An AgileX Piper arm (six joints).
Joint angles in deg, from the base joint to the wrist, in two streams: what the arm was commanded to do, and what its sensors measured. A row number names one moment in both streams.
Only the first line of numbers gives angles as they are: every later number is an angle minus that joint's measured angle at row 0.
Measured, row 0:
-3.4, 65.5, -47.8, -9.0, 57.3, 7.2
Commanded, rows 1 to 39:
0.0, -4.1, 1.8, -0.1, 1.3, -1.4
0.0, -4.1, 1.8, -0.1, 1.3, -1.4
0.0, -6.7, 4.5, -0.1, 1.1, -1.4
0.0, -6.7, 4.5, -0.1, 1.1, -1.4
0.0, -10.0, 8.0, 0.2, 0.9, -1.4
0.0, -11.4, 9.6, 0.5, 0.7, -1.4
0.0, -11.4, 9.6, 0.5, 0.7, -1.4
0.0, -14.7, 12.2, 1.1, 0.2, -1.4
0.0, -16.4, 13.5, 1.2, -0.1, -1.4
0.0, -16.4, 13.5, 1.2, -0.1, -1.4
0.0, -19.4, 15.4, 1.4, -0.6, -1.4
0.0, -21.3, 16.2, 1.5, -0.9, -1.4
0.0, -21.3, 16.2, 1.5, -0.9, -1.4
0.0, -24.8, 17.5, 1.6, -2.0, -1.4
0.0, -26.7, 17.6, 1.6, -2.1, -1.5
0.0, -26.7, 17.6, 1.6, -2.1, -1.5
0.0, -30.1, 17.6, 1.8, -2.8, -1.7
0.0, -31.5, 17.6, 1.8, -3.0, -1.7
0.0, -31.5, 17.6, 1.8, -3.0, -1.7
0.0, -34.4, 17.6, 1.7, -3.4, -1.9
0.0, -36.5, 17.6, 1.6, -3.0, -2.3
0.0, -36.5, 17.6, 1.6, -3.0, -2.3
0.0, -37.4, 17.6, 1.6, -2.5, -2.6
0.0, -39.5, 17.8, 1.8, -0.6, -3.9
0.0, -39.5, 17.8, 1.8, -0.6, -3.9
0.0, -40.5, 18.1, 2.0, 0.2, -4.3
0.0, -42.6, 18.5, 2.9, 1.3, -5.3
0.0, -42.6, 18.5, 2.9, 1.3, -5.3
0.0, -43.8, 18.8, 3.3, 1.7, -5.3
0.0, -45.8, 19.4, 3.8, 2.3, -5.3
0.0, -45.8, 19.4, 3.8, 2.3, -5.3
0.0, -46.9, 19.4, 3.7, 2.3, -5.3
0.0, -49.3, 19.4, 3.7, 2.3, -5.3
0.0, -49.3, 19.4, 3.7, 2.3, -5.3
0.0, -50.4, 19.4, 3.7, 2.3, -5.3
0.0, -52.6, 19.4, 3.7, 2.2, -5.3
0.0, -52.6, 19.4, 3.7, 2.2, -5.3
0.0, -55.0, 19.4, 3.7, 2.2, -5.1
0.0, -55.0, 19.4, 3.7, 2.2, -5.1
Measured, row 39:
0.0, -51.8, 19.3, 3.6, 2.2, -4.8
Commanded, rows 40 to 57:
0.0, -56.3, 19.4, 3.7, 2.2, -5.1
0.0, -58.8, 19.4, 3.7, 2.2, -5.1
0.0, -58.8, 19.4, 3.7, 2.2, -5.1
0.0, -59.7, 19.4, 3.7, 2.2, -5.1
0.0, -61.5, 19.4, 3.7, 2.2, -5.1
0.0, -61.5, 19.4, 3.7, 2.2, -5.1
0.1, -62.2, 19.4, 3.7, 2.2, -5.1
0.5, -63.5, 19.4, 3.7, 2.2, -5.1
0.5, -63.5, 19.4, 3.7, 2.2, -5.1
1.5, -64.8, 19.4, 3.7, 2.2, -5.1
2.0, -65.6, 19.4, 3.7, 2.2, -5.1
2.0, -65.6, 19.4, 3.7, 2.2, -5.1
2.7, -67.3, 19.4, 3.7, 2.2, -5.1
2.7, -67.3, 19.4, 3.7, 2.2, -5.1
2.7, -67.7, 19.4, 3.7, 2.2, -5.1
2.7, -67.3, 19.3, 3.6, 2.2, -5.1
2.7, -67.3, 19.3, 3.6, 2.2, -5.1
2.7, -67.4, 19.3, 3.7, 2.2, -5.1
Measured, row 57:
2.5, -65.7, 19.3, 3.7, 2.2, -4.8
